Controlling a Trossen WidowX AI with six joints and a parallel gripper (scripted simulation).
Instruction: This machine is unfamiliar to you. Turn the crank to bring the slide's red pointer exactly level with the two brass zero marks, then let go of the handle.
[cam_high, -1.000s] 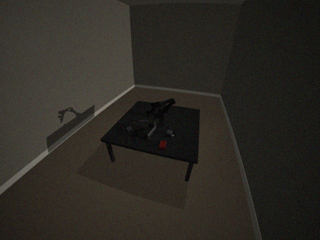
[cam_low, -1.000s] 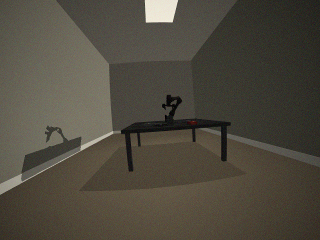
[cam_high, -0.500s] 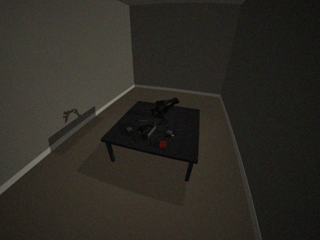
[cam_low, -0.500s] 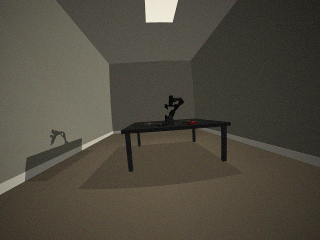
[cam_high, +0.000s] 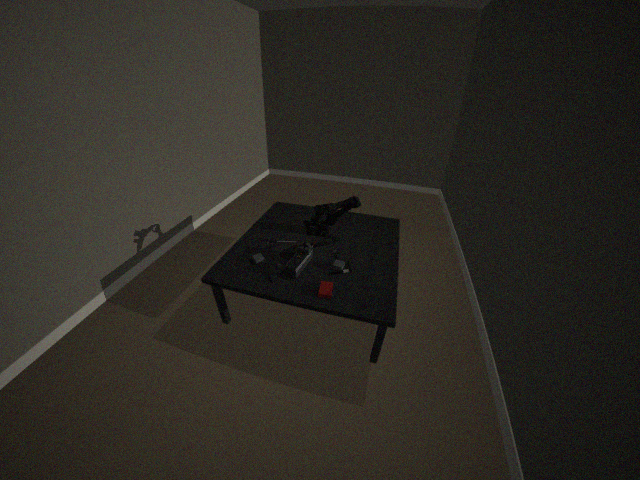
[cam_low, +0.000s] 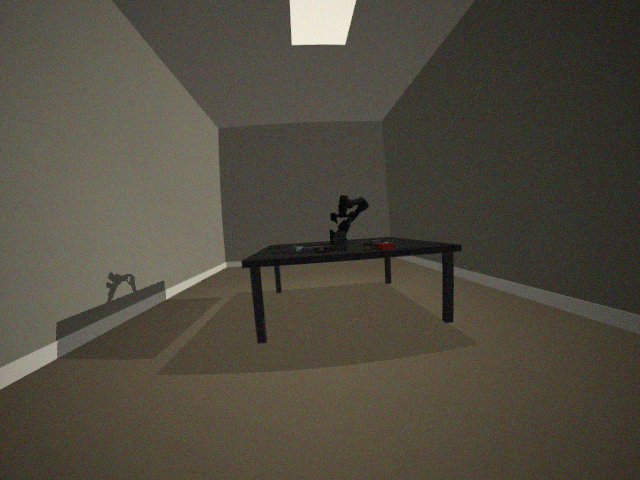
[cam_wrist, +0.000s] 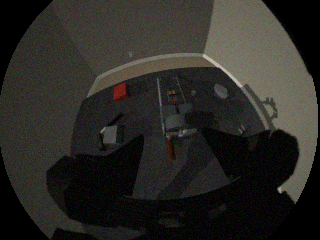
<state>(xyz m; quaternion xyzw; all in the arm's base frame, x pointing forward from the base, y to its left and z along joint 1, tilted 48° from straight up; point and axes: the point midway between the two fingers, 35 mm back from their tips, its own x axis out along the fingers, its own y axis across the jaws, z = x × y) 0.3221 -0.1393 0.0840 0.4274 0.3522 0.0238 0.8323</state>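
My gripper tip is 8 cm above the crank handle, 2 cm past it and 1 cm to the right of it. Also, from my gripper tip: red pointer (11 cm ahead, 9 cm below, 6 cm to the right).
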